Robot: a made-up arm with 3 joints. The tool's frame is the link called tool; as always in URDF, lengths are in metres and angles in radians. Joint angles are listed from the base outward. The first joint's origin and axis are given. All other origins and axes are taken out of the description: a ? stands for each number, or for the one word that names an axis. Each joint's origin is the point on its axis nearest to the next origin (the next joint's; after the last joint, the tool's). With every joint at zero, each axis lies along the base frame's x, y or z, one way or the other. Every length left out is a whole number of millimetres.
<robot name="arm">
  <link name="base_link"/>
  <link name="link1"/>
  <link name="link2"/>
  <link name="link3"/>
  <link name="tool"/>
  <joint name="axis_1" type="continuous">
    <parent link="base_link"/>
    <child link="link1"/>
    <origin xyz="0.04 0 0.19"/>
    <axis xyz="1 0 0"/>
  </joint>
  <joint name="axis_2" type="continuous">
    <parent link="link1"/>
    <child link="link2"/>
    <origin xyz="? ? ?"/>
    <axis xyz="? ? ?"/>
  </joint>
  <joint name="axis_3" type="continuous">
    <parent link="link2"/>
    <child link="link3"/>
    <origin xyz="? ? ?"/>
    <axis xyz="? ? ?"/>
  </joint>
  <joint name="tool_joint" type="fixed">
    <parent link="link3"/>
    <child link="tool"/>
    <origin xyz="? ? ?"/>
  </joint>
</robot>
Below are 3 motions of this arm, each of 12 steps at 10 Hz.
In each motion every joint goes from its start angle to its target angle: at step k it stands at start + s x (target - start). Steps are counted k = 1, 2, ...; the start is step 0. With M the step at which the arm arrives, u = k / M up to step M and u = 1 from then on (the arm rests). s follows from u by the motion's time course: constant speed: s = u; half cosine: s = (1 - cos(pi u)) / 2; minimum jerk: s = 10 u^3 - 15 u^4 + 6 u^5.
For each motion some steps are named. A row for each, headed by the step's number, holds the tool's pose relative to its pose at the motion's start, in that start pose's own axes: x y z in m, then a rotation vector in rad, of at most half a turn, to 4 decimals.
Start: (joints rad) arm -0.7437 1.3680 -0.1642
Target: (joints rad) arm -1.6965 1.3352 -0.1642
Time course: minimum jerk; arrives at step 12
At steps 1, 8, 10, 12:
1: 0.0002 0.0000 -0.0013 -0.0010 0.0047 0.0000
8: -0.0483 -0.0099 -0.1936 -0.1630 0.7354 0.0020
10: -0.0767 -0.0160 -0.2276 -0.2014 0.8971 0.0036
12: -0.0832 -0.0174 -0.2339 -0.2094 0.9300 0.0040

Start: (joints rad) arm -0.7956 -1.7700 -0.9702
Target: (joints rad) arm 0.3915 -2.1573 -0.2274
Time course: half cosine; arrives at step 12
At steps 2, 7, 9, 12:
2: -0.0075 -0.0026 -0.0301 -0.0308 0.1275 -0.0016
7: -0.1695 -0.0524 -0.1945 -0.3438 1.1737 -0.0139
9: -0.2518 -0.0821 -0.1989 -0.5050 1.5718 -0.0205
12: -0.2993 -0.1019 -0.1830 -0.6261 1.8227 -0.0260

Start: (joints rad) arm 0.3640 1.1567 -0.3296
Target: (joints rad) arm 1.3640 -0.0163 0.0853
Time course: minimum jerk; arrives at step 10
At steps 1, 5, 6, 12:
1: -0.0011 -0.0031 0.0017 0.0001 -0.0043 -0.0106
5: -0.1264 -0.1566 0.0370 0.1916 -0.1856 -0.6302
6: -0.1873 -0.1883 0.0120 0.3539 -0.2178 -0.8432
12: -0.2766 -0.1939 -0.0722 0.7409 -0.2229 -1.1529

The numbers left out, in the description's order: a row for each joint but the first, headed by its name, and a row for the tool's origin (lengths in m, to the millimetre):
axis_2: xyz 0 0.01 0.09, axis 0 0 1
axis_3: xyz 0.08 -0.08 0, axis 0 1 0
tool: xyz 0.19 0 -0.04

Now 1 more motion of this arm.
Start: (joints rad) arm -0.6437 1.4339 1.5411
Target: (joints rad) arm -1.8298 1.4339 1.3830
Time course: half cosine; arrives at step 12
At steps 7, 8, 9, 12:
7: 0.0159 -0.0119 -0.0677 -0.0080 0.6401 -0.1010
8: 0.0139 -0.0144 -0.0821 -0.0107 0.7628 -0.1199
9: 0.0106 -0.0165 -0.0943 -0.0133 0.8682 -0.1360
12: 0.0038 -0.0195 -0.1114 -0.0173 1.0173 -0.1586

